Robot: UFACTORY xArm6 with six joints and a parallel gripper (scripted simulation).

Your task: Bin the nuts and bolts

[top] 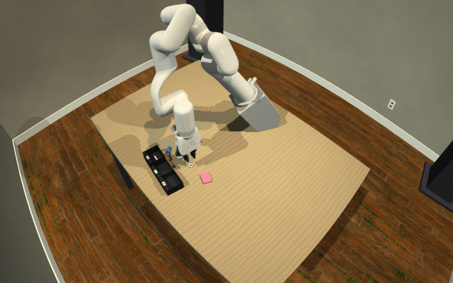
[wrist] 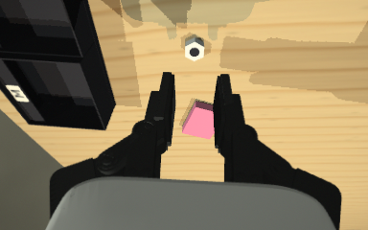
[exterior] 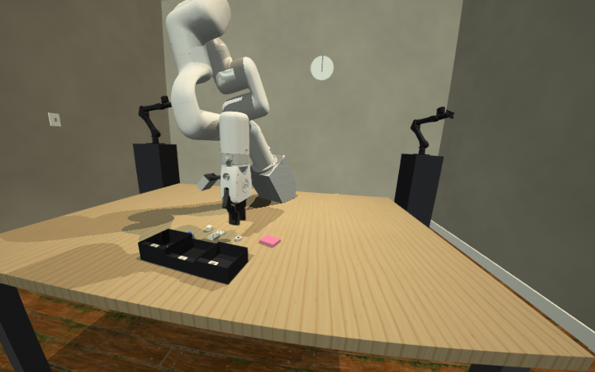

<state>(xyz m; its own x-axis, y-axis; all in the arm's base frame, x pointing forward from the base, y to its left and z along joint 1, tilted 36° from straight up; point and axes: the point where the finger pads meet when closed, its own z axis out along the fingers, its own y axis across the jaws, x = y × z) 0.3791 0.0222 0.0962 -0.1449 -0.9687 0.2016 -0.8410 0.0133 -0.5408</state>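
The grey hex nut is 7 cm below my hand. The rest, counted from my hand: white domino (1 cm behind, 7 cm to the right, 7 cm below); white die (5 cm behind, 11 cm to the right, 7 cm below); pink pad (10 cm to the left, 7 cm below).
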